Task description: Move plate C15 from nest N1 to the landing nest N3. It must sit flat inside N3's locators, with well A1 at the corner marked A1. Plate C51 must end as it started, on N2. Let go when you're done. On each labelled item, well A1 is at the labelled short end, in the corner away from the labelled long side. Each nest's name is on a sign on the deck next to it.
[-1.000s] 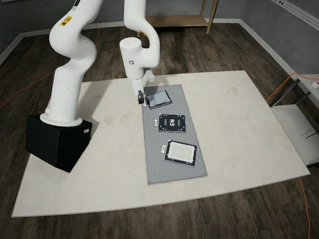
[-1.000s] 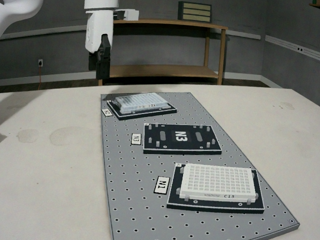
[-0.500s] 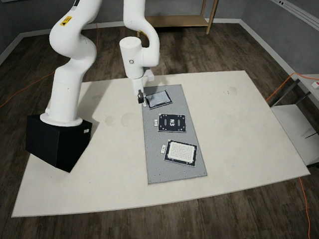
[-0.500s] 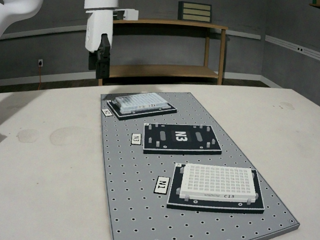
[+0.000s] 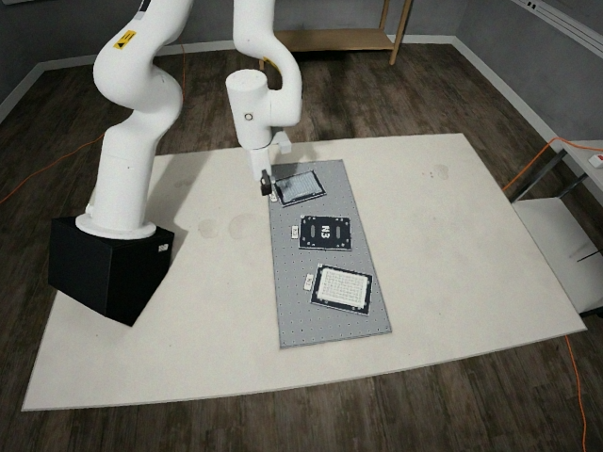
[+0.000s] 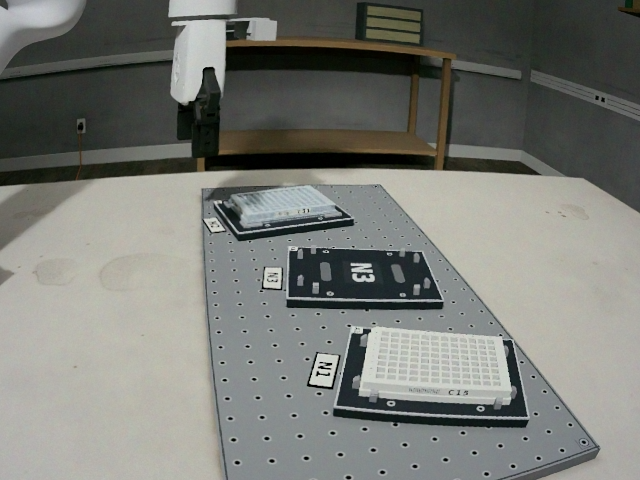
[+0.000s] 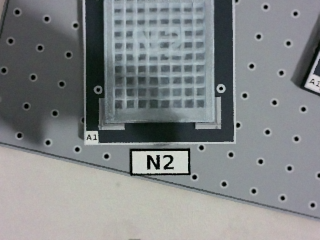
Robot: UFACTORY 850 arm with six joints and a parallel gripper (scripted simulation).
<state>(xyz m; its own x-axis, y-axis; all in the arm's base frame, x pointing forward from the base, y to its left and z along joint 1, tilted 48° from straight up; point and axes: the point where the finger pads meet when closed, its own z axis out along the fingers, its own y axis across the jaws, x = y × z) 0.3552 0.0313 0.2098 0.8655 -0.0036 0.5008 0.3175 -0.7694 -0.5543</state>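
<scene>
Right now my hand is 290 mm to the left of the white well plate C15, 230 mm short of it and 110 mm above it. Also, from my hand: N2 A1 corner mark: 120 mm below, 100 mm to the left, 20 mm ahead; clear plate C51: 110 mm below, 110 mm ahead, 80 mm to the left; nest N3: 190 mm ahead, 130 mm below, 110 mm to the right.
</scene>
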